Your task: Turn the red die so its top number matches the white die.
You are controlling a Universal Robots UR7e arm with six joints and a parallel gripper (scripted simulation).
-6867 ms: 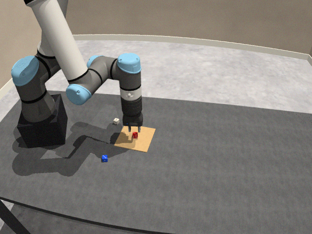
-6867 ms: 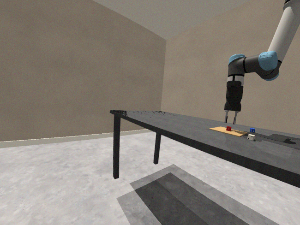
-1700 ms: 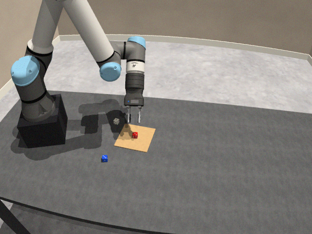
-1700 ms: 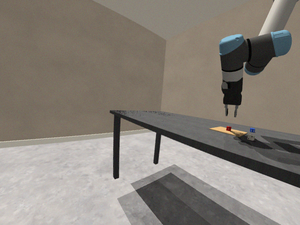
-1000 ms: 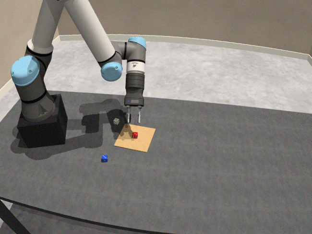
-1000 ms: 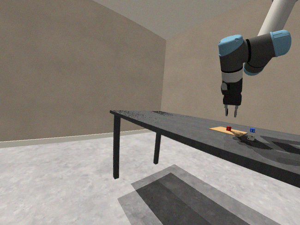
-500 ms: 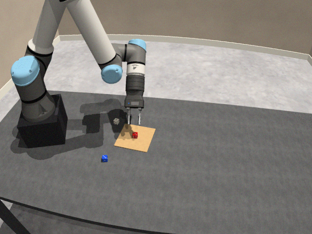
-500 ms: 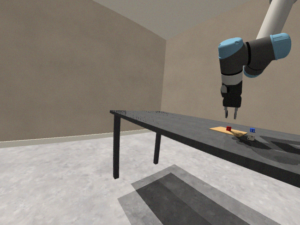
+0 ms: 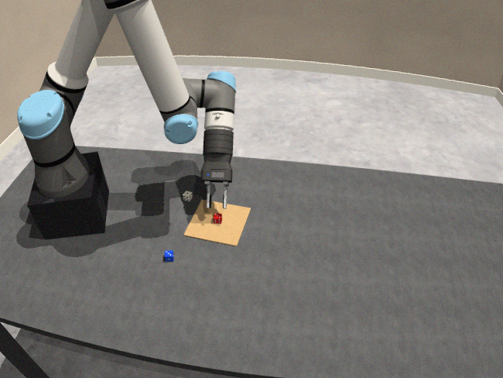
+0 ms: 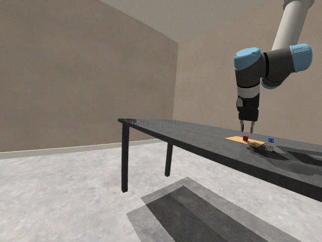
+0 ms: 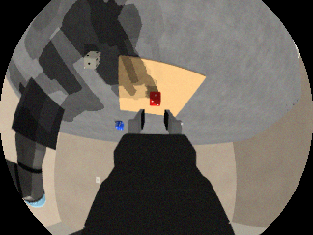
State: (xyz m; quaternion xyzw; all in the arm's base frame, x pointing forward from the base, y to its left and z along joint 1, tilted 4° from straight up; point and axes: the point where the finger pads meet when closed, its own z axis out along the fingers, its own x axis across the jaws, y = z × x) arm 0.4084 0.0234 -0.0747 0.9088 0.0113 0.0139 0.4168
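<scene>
Now: the red die 5 cm below my hand and 1 cm to the right of it. Round my hand: blue die: 15 cm to the right, 10 cm behind, 5 cm below; white die: 10 cm behind, 7 cm to the left, 5 cm below; tan mat: 6 cm below, 1 cm to the right.
</scene>
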